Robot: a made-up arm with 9 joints. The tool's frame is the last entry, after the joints.
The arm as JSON. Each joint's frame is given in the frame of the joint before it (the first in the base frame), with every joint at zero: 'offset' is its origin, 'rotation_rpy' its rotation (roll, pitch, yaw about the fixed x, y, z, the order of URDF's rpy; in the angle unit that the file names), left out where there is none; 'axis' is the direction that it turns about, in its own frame. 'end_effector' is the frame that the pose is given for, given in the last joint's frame.
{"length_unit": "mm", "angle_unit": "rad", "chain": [
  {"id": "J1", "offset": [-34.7, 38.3, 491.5], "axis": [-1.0, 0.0, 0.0]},
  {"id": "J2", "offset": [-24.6, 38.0, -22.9], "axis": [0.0, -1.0, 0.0]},
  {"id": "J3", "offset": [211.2, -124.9, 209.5], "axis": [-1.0, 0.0, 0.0]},
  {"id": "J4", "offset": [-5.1, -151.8, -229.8], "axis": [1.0, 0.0, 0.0]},
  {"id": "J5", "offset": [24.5, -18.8, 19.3], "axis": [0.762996, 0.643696, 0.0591]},
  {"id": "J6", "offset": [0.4, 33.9, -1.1], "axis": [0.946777, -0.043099, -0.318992]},
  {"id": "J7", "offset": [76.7, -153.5, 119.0], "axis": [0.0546, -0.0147, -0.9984]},
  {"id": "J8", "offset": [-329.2, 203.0, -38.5], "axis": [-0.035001, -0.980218, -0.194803]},
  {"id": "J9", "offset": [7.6, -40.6, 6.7], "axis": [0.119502, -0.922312, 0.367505]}
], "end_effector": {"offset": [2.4, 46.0, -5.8], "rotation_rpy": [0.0, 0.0, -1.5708]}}
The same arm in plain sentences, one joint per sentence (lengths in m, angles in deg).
The arm has nine revolute joints in a row. What follows holds with every joint at zero, and every direction is one of the base frame's. Joint 1 is mounted 0.0347 m along -x and 0.0383 m along +y and 0.4915 m along +z from the base frame's origin and rotates about -x. Joint 2 is mounted 0.0246 m along -x and 0.038 m along +y and 0.0229 m along -z from joint 1 and rotates about -y. Joint 3 is mounted 0.2112 m along +x and 0.1249 m along -y and 0.2095 m along +z from joint 2 and rotates about -x. Joint 4 is mounted 0.0051 m along -x and 0.1518 m along -y and 0.2298 m along -z from joint 3 and rotates about +x. Joint 5 is mounted 0.0245 m along +x and 0.0188 m along -y and 0.0193 m along +z from joint 4 and rotates about the direction (0.762996, 0.643696, 0.0591). Joint 6 is mounted 0.0004 m along +x and 0.0339 m along +y and 0.0011 m along -z from joint 5 and rotates about the direction (0.946777, -0.043099, -0.318992). Joint 7 is mounted 0.0767 m along +x and 0.1535 m along -y and 0.119 m along +z from joint 6 and rotates about the direction (0.0546, -0.0147, -0.9984). Joint 8 is mounted 0.3292 m along -x and 0.203 m along +y and 0.0385 m along -z from joint 7 and rotates about the direction (-0.035001, -0.980218, -0.194803). Joint 9 is mounted 0.0076 m along +x and 0.0406 m along -y and 0.0067 m along +z from joint 8 and rotates about the direction (0.119502, -0.922312, 0.367505). The tool frame, which is the frame that the pose is given for, is mounted 0.0024 m along +x and 0.046 m along +y and 0.0058 m along -z from joint 9; its axes are the base frame's turned by roll 0, pitch 0 and yaw -90 deg (as in URDF: about the fixed x, then y, then z).
